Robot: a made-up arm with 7 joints. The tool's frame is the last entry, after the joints. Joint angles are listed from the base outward. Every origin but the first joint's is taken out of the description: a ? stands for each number. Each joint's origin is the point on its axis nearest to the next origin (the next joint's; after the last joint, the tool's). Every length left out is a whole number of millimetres.
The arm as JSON. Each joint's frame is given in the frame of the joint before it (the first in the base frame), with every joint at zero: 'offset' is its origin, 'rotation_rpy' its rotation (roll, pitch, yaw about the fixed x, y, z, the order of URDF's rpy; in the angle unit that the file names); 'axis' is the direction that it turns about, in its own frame. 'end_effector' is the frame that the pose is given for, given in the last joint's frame.
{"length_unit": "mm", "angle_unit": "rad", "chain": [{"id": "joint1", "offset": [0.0, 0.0, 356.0], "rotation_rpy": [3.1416, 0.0, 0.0], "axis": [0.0, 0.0, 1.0]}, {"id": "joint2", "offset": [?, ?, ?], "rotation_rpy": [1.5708, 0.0, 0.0], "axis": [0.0, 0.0, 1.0]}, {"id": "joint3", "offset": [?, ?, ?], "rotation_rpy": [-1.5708, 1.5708, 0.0], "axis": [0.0, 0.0, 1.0]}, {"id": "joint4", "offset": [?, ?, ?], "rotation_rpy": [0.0, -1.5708, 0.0], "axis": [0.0, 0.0, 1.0]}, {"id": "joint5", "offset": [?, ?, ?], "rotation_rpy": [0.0, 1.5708, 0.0], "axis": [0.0, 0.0, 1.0]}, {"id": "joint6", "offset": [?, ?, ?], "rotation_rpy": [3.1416, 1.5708, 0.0], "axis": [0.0, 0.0, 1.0]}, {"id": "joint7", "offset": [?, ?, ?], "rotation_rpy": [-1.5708, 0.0, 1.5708], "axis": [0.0, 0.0, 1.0]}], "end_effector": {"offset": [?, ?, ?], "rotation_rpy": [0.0, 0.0, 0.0]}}
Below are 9 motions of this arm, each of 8 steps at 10 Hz.
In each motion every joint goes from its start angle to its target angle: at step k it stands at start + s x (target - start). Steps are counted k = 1, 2, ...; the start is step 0. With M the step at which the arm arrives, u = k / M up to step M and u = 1 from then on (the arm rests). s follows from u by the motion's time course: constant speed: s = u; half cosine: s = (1 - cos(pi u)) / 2; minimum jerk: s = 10 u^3 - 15 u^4 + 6 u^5.
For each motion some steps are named. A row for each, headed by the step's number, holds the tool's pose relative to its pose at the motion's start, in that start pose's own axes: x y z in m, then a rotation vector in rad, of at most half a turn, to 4 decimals.
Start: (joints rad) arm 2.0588 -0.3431 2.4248 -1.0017 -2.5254 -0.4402 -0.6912
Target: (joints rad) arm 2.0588 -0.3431 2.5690 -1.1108 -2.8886 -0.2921 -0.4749
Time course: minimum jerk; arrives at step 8
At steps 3, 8:
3: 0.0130 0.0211 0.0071 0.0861 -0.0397 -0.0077
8: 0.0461 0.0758 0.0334 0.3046 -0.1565 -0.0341

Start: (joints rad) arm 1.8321 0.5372 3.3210 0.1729 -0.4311 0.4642 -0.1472
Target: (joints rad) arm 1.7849 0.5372 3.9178 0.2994 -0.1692 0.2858 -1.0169
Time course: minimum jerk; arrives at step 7
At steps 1, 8:
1: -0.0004 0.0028 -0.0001 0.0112 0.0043 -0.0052
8: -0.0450 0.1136 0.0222 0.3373 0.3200 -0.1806

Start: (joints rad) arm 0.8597 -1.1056 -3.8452 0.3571 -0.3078 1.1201 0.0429
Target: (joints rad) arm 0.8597 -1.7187 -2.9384 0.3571 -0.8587 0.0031 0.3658
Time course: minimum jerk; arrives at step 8
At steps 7, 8:
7: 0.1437 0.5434 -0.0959 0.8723 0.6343 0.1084
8: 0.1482 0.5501 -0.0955 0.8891 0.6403 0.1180

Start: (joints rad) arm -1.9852 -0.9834 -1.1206 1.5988 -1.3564 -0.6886 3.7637
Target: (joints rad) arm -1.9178 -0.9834 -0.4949 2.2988 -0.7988 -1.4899 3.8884
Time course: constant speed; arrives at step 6
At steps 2, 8:
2: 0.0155 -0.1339 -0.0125 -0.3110 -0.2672 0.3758
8: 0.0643 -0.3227 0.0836 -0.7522 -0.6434 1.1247

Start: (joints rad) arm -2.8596 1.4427 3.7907 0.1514 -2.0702 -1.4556 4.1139
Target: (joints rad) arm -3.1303 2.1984 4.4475 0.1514 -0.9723 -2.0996 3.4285
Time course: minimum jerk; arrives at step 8
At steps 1, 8:
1: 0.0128 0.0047 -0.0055 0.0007 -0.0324 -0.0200
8: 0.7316 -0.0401 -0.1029 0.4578 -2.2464 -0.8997

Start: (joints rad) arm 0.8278 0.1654 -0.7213 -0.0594 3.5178 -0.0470 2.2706
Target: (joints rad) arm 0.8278 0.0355 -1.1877 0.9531 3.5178 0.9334 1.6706
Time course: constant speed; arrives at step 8
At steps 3, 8:
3: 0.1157 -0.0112 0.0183 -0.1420 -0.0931 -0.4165
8: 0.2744 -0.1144 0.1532 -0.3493 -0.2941 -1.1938

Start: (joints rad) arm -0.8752 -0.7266 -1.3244 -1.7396 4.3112 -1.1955 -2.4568
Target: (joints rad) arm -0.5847 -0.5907 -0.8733 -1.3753 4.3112 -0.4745 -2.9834
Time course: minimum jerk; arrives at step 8
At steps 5, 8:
5: -0.1022 -0.1878 0.1504 0.0812 0.8543 0.1321
8: -0.0918 -0.2801 0.2229 -0.0295 1.1838 0.1906

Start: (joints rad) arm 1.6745 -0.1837 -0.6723 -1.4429 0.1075 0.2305 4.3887
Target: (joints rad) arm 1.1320 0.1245 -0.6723 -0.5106 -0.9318 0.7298 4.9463
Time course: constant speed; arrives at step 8
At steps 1, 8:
1: -0.0625 0.0620 0.0085 0.1864 0.0921 -0.0539
8: -0.2661 0.4290 0.3872 1.1458 0.5003 -0.9922

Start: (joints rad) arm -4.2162 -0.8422 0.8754 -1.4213 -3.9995 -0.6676 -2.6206
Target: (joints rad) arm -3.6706 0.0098 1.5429 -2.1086 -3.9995 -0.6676 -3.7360
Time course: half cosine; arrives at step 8
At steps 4, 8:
4: 0.0107 -0.4924 0.0454 -0.7651 -0.0649 -0.5576
8: -0.0477 -0.7718 0.3821 -1.5506 -0.4967 -1.1417

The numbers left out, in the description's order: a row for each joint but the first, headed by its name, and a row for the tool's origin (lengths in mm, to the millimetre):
joint2: 0.0 15.0 0.0
joint3: 0.0 -525.0 0.0
joint4: 13.0 0.0 0.0
joint5: -347.0 0.0 0.0
joint6: 1.0 0.0 0.0
joint7: 110.0 0.0 0.0
tool: 0.0 0.0 0.0

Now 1 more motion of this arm.
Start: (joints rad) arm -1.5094 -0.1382 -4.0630 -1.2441 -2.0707 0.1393 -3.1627
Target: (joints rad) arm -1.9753 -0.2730 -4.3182 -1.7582 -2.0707 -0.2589 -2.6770
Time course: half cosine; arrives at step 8
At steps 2, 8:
2: 0.0379 0.0445 0.0182 0.0981 -0.1239 0.0616
8: 0.1953 0.2470 0.2657 0.4588 -0.9814 0.4174

